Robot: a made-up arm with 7 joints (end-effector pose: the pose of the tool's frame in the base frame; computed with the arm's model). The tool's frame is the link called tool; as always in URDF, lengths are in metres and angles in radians.
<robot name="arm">
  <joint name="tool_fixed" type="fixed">
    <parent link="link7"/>
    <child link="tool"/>
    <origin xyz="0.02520 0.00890 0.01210" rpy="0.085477 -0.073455 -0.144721"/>
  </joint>
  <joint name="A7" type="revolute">
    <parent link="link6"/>
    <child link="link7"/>
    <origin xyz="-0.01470 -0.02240 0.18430"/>
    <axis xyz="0 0 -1"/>
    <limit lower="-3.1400" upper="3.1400"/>
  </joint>
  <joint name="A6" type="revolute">
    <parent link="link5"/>
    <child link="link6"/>
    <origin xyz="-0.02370 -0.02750 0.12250"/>
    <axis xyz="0 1 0"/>
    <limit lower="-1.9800" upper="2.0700"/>
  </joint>
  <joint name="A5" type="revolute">
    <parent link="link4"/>
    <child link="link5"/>
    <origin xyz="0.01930 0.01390 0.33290"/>
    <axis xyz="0 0 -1"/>
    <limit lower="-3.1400" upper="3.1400"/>
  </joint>
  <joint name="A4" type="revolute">
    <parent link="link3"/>
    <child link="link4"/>
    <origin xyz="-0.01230 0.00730 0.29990"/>
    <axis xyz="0 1 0"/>
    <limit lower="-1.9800" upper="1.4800"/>
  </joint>
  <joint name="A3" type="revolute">
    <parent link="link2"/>
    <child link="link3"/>
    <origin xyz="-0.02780 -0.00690 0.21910"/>
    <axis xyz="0 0 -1"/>
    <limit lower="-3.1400" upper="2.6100"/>
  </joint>
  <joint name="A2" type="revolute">
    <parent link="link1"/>
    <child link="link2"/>
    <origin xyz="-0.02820 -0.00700 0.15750"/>
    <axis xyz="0 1 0"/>
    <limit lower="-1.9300" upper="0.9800"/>
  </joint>
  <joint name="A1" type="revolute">
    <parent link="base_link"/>
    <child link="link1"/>
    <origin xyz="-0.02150 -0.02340 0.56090"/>
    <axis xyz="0 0 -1"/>
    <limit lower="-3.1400" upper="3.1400"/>
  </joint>
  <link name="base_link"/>
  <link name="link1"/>
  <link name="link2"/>
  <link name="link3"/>
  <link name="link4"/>
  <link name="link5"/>
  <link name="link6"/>
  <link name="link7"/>
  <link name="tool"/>
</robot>
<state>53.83 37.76 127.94 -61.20 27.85 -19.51 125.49</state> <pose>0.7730 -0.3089 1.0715 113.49 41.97 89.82</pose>
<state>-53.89 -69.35 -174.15 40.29 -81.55 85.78 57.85</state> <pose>-0.4394 -0.8631 0.6115 112.08 46.49 60.33</pose>
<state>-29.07 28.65 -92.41 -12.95 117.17 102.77 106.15</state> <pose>0.5094 -0.0037 1.4751 -133.58 -15.49 -67.84</pose>
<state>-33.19 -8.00 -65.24 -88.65 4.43 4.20 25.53</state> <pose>0.0055 -0.7566 1.2266 97.65 -59.00 3.74</pose>
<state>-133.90 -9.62 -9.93 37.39 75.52 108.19 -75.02</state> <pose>-0.0039 0.1212 1.5717 123.31 50.16 167.50</pose>
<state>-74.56 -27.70 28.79 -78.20 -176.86 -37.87 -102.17</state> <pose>-0.5245 -0.7653 1.2178 69.74 10.71 -42.89</pose>
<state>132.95 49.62 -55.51 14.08 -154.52 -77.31 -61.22</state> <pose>-0.4117 -0.7735 1.1746 -127.14 -6.28 -169.25</pose>
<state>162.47 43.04 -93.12 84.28 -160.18 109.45 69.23</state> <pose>-0.1931 -0.4346 1.3336 -26.26 -20.98 32.61</pose>
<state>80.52 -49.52 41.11 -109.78 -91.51 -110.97 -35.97</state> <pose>-0.0252 0.6357 0.6638 170.09 83.33 -26.26</pose>
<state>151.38 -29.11 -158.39 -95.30 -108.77 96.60 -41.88</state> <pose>-0.2085 0.2803 1.2802 -127.19 47.92 -20.69</pose>
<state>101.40 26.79 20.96 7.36 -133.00 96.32 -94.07</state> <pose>0.0466 -0.4610 1.5973 87.23 -26.40 98.96</pose>
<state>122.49 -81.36 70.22 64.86 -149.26 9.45 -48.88</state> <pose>-0.0811 0.9113 1.0448 -57.63 10.54 34.76</pose>
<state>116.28 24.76 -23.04 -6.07 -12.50 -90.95 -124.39</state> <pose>-0.2335 -0.0828 1.6426 -70.65 11.53 17.36</pose>
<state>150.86 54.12 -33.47 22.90 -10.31 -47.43 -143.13</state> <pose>-0.8127 -0.4292 1.3244 -11.04 -43.63 23.45</pose>
